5 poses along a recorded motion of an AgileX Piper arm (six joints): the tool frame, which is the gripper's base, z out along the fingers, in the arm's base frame.
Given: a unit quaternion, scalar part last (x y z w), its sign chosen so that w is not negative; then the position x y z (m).
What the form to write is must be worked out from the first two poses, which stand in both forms.
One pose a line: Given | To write
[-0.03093 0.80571 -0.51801 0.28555 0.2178 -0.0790 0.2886] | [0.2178 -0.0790 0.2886 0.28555 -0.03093 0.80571 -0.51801]
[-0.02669 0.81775 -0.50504 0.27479 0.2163 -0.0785 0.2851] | [0.2163 -0.0785 0.2851 0.27479 -0.02669 0.81775 -0.50504]
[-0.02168 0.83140 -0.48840 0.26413 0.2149 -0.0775 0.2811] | [0.2149 -0.0775 0.2811 0.26413 -0.02168 0.83140 -0.48840]
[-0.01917 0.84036 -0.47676 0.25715 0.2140 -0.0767 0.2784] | [0.2140 -0.0767 0.2784 0.25715 -0.01917 0.84036 -0.47676]
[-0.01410 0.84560 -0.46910 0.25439 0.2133 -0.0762 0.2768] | [0.2133 -0.0762 0.2768 0.25439 -0.01410 0.84560 -0.46910]
